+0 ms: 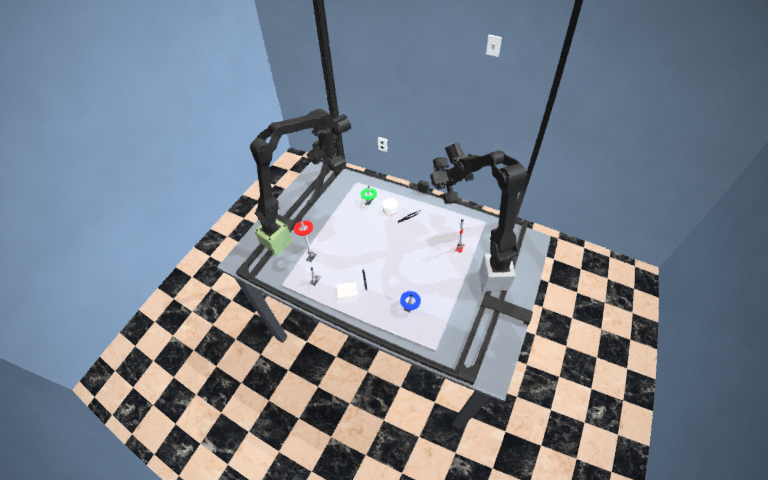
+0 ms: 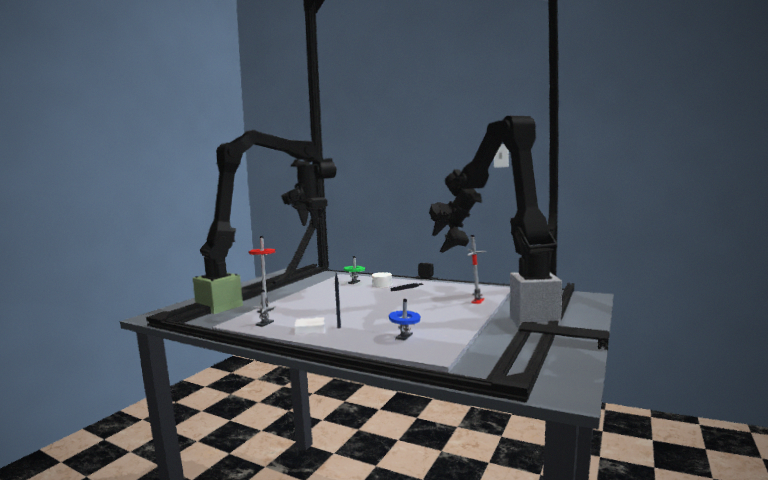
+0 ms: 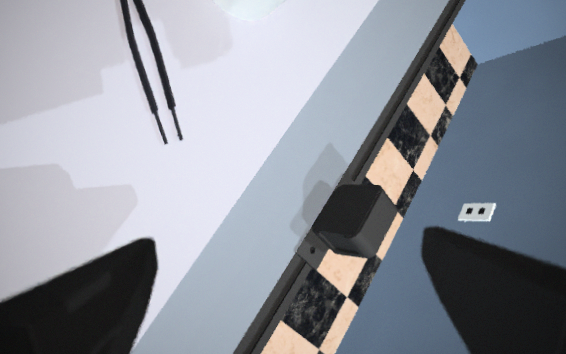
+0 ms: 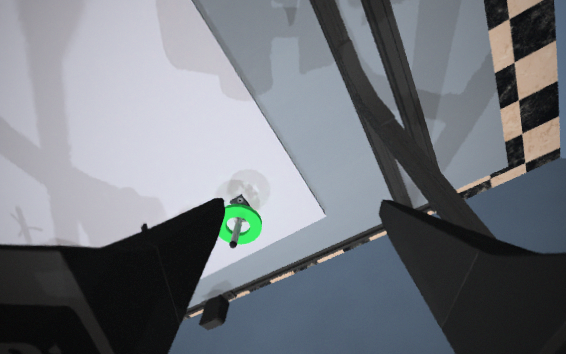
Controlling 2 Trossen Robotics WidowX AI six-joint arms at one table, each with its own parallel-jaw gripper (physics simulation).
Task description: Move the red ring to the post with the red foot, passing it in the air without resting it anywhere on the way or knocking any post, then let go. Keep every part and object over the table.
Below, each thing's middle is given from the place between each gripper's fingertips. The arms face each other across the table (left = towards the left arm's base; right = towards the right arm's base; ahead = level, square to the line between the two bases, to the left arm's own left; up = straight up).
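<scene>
Counted from my left hand, the green ring point(image 4: 234, 210) is 280 mm to the right, 10 mm ahead and 90 mm below.
From my right hand, I see the green ring 14 cm to the left of it, 4 cm behind it, and 15 cm below it.
</scene>
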